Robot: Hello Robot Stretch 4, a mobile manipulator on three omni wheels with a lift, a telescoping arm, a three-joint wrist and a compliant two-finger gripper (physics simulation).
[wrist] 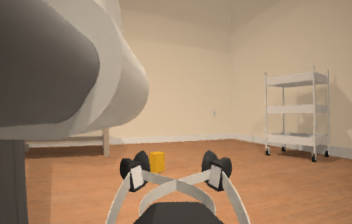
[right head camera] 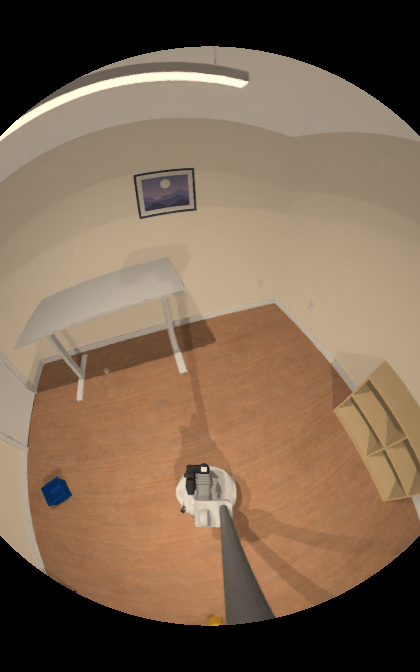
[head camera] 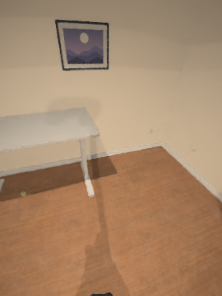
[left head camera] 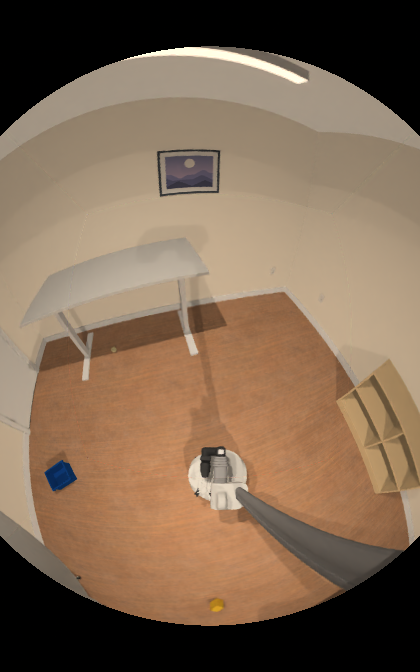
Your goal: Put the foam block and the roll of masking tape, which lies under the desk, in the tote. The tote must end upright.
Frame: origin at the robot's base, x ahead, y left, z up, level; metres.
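Seen in the pictures: gripper, fingertip midpoint: (wrist: 175, 163).
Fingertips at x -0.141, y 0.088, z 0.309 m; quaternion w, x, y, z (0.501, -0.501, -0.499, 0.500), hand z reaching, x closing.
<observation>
A point is followed by its place in that frame.
The foam block (left head camera: 216, 605) (right head camera: 215, 621) (wrist: 157, 162) {z 0.042, x -1.354, y -0.025 m} is yellow and stands on the floor, away from the gripper; in the right head view it is partly cut off. The masking tape roll (head camera: 23, 193) {z 0.002, x 1.139, y 1.161 m} (left head camera: 113, 349) (right head camera: 106, 371) is a small pale shape on the floor under the white desk (head camera: 50, 127) {z 0.922, x 1.272, y 0.598 m} (left head camera: 125, 280) (right head camera: 105, 302), near its left leg. The blue tote (left head camera: 60, 475) (right head camera: 56, 491) stands upright on the floor at the left. My gripper (wrist: 175, 163) {z 0.309, x -0.141, y 0.088 m} is open and empty, with the block visible far beyond its fingers.
A wooden shelf unit (left head camera: 403, 400) (right head camera: 400, 400) stands by the right wall. In the wrist view a white wheeled cart (wrist: 314, 115) {z 0.348, x -1.516, y 1.203 m} stands at the right, and a low bench-like piece (wrist: 106, 143) {z 0.096, x -1.924, y -0.549 m} is partly hidden by the robot's own body.
</observation>
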